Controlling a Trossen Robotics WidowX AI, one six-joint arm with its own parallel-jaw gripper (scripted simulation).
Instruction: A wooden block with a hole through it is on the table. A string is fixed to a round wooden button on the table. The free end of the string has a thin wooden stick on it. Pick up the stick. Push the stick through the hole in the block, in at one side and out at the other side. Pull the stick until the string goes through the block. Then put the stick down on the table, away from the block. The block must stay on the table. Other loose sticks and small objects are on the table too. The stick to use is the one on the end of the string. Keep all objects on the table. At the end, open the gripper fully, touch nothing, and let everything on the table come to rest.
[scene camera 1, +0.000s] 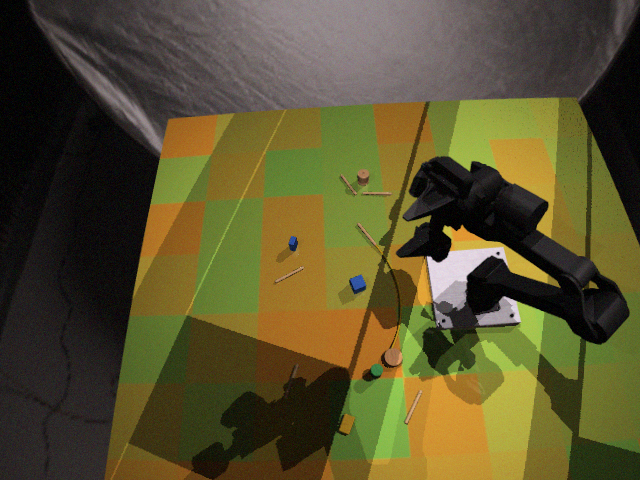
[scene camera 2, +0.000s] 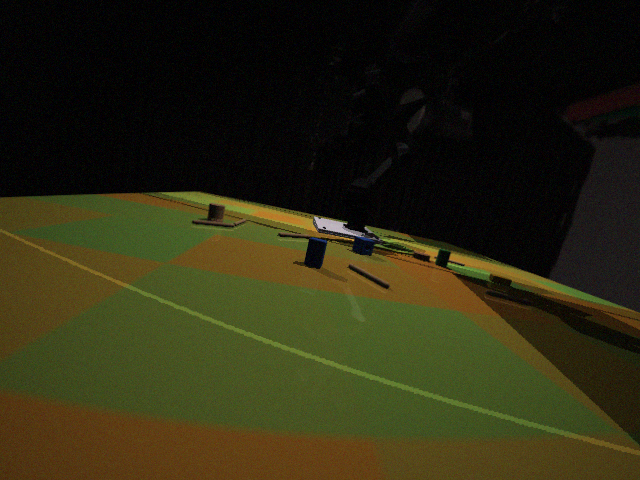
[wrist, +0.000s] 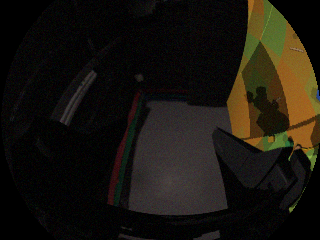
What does my gripper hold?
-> Nothing.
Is my gripper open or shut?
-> Open.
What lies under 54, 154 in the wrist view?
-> My gripper.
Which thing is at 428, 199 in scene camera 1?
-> My gripper.
